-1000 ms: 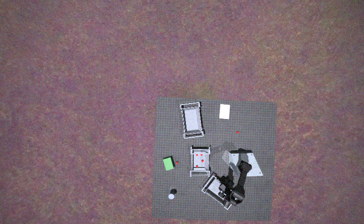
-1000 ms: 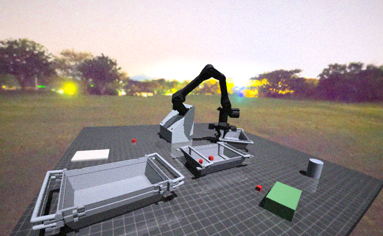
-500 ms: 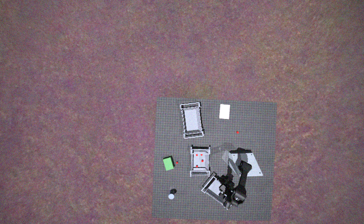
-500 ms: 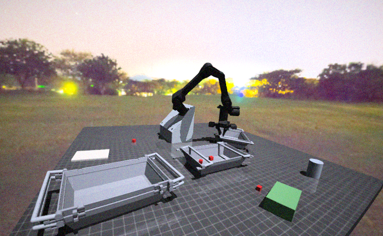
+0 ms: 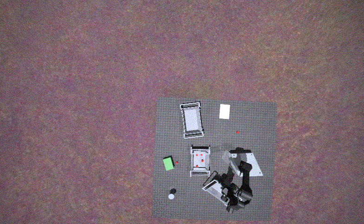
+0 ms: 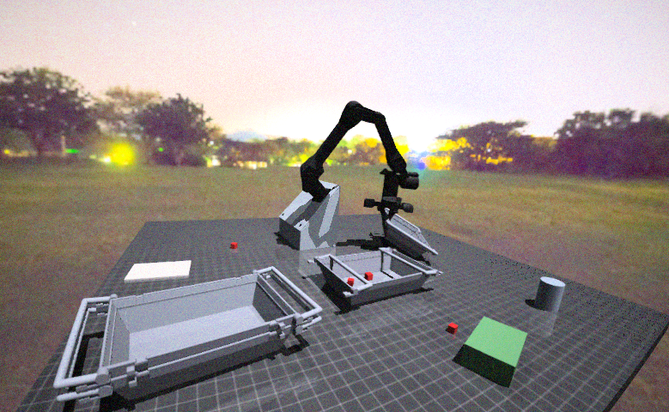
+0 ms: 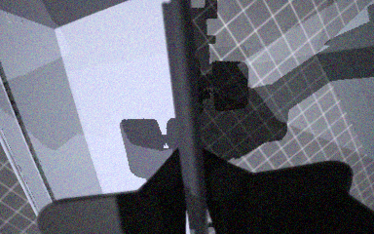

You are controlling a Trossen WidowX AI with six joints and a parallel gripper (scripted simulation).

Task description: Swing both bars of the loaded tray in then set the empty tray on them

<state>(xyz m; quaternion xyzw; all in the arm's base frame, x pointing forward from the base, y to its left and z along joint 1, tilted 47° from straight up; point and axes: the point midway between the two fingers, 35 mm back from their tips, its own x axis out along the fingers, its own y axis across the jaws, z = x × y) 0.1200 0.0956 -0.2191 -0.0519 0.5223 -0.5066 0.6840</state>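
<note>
My gripper tip is now 60 mm to the right of the grey tray and 50 mm short of it. From my gripper tip the other things lie so: grey cylinder: 560 mm ahead, 70 mm to the left, 40 mm below; white slab: 760 mm to the right, 80 mm below, 50 mm behind; green block: 570 mm ahead, 250 mm to the right, 60 mm below.
</note>
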